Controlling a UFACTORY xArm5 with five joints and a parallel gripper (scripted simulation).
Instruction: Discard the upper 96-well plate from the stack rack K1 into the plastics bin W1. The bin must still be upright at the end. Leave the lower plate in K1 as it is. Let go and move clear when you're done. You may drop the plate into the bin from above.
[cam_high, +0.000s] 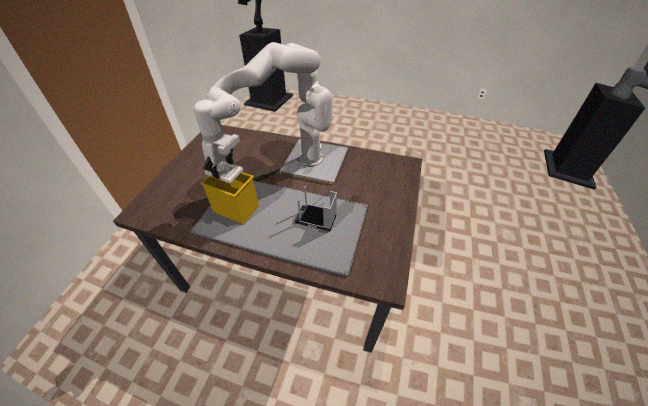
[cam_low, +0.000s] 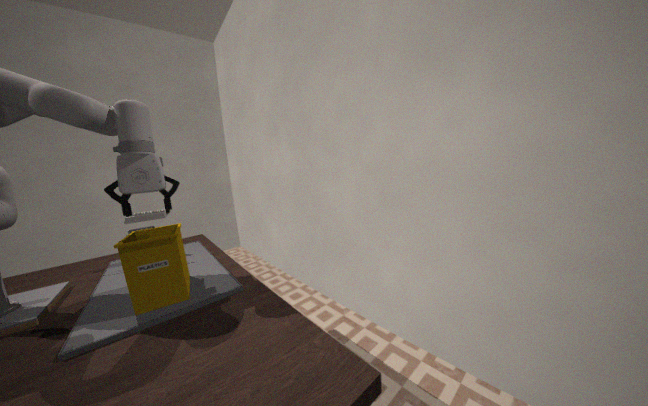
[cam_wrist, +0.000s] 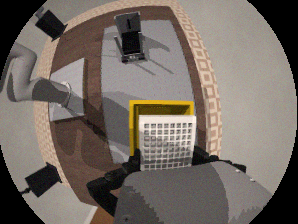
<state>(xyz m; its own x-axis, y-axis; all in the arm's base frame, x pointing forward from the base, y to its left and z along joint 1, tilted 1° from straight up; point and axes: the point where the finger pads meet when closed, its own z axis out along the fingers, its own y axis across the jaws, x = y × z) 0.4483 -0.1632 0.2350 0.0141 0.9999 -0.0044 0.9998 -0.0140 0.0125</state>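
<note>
My hand is 15 cm above the yellow plastics bin W1. The rest, counted from my hand: white 96-well plate (1 cm below).
</note>
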